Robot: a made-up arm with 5 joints.
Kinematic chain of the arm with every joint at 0, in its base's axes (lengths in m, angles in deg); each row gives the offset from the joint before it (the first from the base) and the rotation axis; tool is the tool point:
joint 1: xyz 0 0 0.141 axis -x
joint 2: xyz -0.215 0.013 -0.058 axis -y
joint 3: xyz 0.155 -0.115 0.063 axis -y
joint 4: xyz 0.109 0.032 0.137 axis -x
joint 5: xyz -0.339 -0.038 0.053 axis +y
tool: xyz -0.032 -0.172 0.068
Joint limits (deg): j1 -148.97..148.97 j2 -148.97..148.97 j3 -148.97..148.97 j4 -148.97..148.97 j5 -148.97..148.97
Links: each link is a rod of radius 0.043 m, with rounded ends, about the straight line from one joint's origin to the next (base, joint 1, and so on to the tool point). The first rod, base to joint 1, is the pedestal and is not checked.
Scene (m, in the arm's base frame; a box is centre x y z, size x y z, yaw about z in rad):
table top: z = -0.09
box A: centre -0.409 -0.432 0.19 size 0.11 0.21 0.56 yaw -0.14
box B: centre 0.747 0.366 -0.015 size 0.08 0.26 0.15 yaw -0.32
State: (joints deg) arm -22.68 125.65 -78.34 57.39 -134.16
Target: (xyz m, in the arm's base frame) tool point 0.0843 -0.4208 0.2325
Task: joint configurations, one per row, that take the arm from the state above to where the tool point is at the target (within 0.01 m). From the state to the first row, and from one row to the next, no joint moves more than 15 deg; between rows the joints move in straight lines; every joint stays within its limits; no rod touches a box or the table.
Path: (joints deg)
1: -21.04 121.94 -91.08 66.36 -137.86
2: -19.41 118.23 -103.83 75.33 -141.56
3: -17.77 114.52 -116.57 84.31 -145.27
4: -16.13 110.80 -129.32 93.28 -148.97
5: -24.85 97.80 -132.22 84.96 -148.97
6: -33.56 84.79 -135.13 76.65 -148.97
7: -42.28 71.78 -138.04 68.34 -148.97
8: -50.99 58.77 -140.94 60.03 -148.97

